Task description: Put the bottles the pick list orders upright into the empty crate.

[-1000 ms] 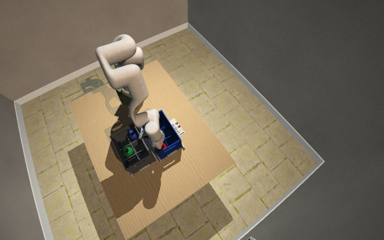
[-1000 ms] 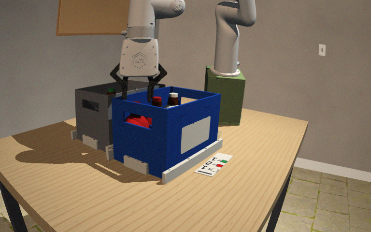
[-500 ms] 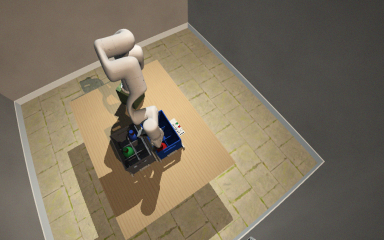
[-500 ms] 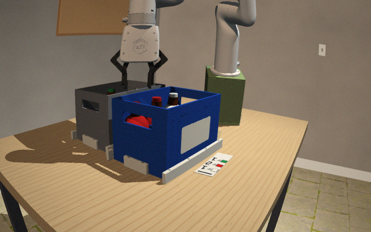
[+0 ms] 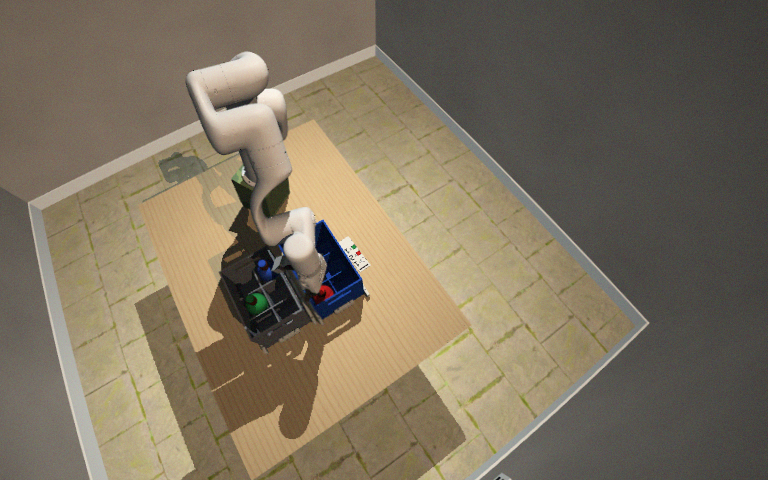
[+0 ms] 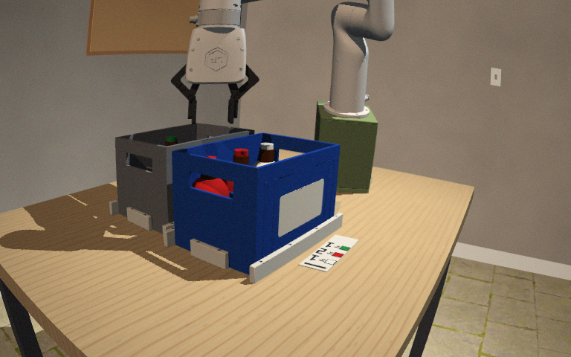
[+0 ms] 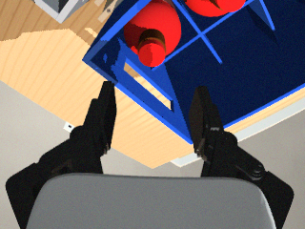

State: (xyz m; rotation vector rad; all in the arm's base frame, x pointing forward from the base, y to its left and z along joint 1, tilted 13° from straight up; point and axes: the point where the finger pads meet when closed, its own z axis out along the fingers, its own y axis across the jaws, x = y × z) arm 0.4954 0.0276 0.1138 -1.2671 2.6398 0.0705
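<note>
Now: hand 23 cm to the left of the green-label bottle, 15 cm above it and 8 cm past it. Round my hand: red bottle: 15 cm below, 9 cm behind, 1 cm to the right; white-label bottle: 17 cm behind, 15 cm below, 3 cm to the right; blue crate: 16 cm below, 9 cm behind, 3 cm to the left.
</note>
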